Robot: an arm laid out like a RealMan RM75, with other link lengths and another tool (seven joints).
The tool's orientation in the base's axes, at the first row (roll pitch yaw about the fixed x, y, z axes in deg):
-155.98, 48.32, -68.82
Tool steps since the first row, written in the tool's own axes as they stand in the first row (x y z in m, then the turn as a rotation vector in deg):
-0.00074, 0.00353, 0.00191, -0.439, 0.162, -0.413
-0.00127, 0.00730, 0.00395, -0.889, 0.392, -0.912
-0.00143, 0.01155, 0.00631, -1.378, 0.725, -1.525
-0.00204, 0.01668, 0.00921, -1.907, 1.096, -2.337
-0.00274, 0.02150, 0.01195, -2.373, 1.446, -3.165
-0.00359, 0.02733, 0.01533, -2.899, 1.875, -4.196
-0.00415, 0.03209, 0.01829, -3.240, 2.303, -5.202
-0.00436, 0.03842, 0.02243, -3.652, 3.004, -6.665
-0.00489, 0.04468, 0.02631, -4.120, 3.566, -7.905
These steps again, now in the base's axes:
-0.00332, 0.00179, -0.00156, -0.316, -0.059, 0.535
-0.00680, 0.00354, -0.00343, -0.712, -0.181, 1.112
-0.01061, 0.00529, -0.00589, -1.231, -0.374, 1.759
-0.01530, 0.00770, -0.00859, -1.823, -0.699, 2.547
-0.01974, 0.01006, -0.01103, -2.382, -1.075, 3.303
-0.02510, 0.01296, -0.01403, -3.058, -1.576, 4.206
-0.02942, 0.01540, -0.01670, -3.685, -2.172, 4.956
-0.03500, 0.01848, -0.02077, -4.653, -3.095, 5.963
-0.04064, 0.02156, -0.02442, -5.471, -3.802, 6.913

